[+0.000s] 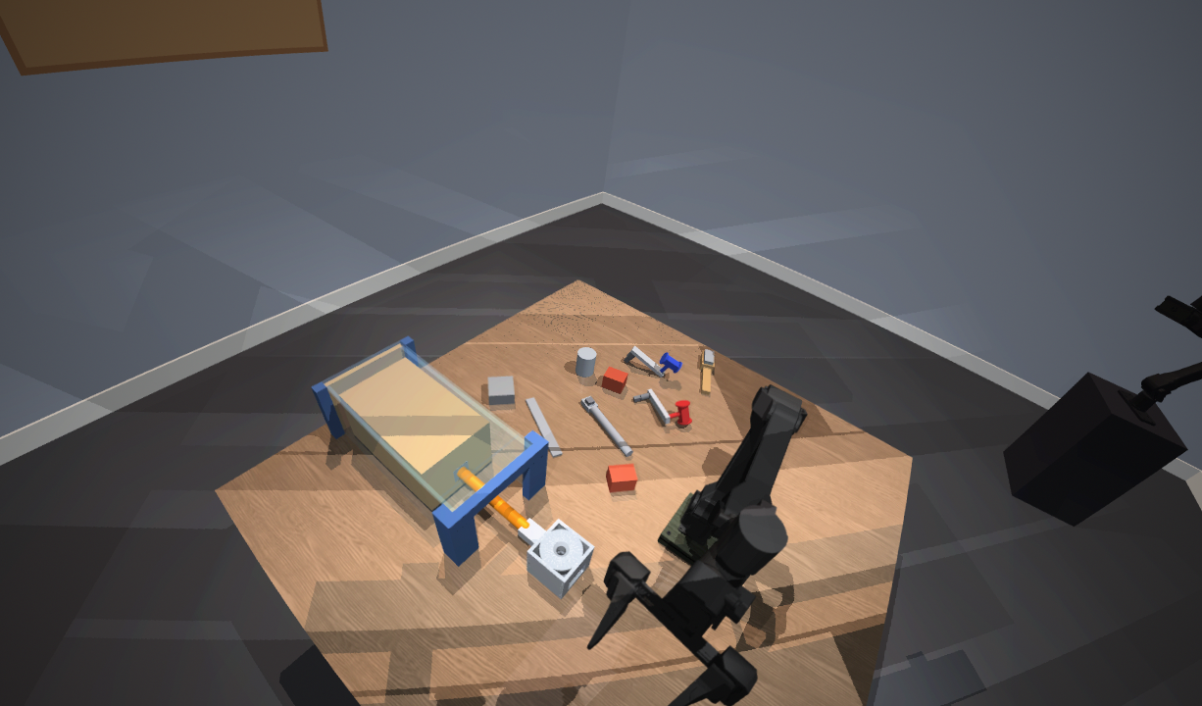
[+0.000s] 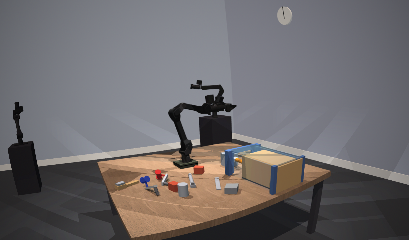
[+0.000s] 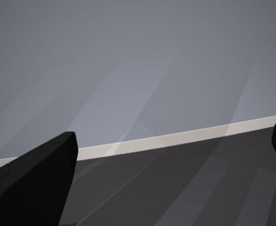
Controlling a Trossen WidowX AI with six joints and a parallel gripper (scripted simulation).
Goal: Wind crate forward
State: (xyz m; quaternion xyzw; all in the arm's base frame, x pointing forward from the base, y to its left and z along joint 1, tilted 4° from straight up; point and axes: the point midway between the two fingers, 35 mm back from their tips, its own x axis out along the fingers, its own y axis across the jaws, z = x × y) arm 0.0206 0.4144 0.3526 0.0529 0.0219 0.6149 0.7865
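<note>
My gripper tip is 220 mm short of the winch handle, 720 mm to the left of it and 370 mm above it. From my gripper tip the other things lie so: clear-panelled cubby 600 mm ahead, 230 mm to the right, 280 mm below; grey winch 180 mm ahead, 210 mm to the right, 360 mm below; blue frame 350 mm ahead, 220 mm to the right, 290 mm below.
</note>
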